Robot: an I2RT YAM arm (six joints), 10 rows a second.
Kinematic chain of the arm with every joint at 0, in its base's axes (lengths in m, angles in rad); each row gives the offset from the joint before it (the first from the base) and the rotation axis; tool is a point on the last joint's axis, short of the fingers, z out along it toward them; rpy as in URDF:
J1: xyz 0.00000 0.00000 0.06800 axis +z
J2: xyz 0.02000 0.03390 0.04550 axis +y
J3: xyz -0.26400 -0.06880 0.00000 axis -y
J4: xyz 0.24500 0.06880 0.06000 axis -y
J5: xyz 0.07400 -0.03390 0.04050 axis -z
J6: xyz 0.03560 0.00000 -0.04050 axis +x
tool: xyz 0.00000 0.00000 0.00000 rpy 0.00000 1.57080 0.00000
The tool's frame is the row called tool.
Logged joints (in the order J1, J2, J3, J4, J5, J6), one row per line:
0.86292, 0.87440, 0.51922, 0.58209, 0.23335, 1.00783
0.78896, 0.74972, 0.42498, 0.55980, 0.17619, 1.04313
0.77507, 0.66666, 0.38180, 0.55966, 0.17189, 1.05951
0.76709, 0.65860, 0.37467, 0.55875, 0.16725, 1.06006
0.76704, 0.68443, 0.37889, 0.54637, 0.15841, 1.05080
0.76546, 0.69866, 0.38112, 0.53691, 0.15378, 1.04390
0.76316, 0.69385, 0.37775, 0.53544, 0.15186, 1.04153
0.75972, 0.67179, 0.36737, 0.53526, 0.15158, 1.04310
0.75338, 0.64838, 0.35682, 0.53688, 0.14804, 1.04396
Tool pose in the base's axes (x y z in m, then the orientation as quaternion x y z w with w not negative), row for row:
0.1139, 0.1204, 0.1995, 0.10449, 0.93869, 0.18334, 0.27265
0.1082, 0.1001, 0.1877, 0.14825, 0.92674, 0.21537, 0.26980
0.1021, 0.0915, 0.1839, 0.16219, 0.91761, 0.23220, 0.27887
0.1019, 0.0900, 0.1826, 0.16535, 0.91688, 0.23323, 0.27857
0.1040, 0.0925, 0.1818, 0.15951, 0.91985, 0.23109, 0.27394
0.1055, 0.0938, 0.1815, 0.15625, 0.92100, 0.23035, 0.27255
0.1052, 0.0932, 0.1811, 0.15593, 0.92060, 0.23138, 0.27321
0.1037, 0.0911, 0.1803, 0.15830, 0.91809, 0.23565, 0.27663
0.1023, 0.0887, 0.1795, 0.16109, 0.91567, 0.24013, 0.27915
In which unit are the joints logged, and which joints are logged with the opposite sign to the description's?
The joints are logged in radians. Opposite sign: J4.
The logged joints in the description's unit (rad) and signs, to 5 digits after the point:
0.86292, 0.87440, 0.51922, -0.58209, 0.23335, 1.00783
0.78896, 0.74972, 0.42498, -0.55980, 0.17619, 1.04313
0.77507, 0.66666, 0.38180, -0.55966, 0.17189, 1.05951
0.76709, 0.65860, 0.37467, -0.55875, 0.16725, 1.06006
0.76704, 0.68443, 0.37889, -0.54637, 0.15841, 1.05080
0.76546, 0.69866, 0.38112, -0.53691, 0.15378, 1.04390
0.76316, 0.69385, 0.37775, -0.53544, 0.15186, 1.04153
0.75972, 0.67179, 0.36737, -0.53526, 0.15158, 1.04310
0.75338, 0.64838, 0.35682, -0.53688, 0.14804, 1.04396

